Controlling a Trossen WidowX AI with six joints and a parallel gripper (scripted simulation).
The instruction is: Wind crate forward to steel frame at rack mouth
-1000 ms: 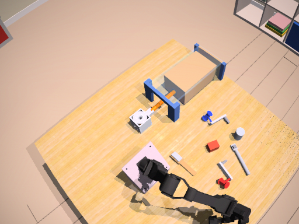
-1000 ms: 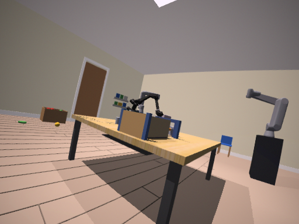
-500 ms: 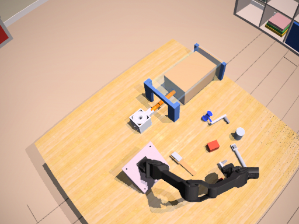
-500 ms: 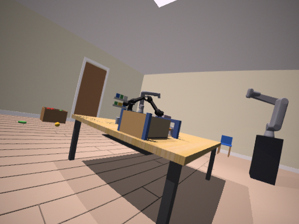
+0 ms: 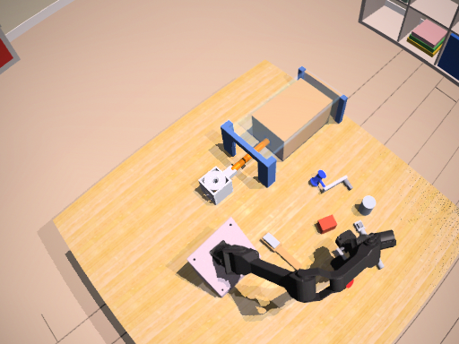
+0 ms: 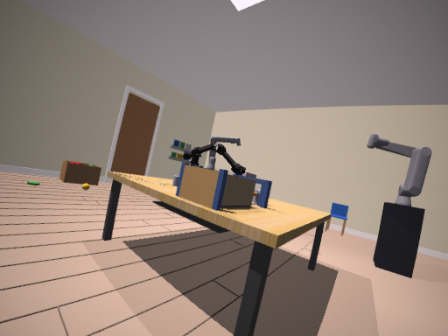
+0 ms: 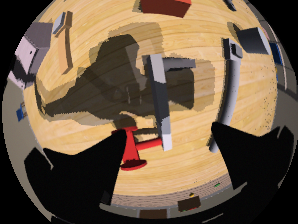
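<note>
Right now my gripper tip is 2 cm past the crank handle and 3 cm above it. Also, from my gripper tip: blue knob 17 cm ahead, 31 cm to the left, 2 cm below; red knob 5 cm behind, 3 cm to the right, 3 cm below; wooden-handled tool 14 cm behind, 23 cm to the left, 4 cm below.
</note>
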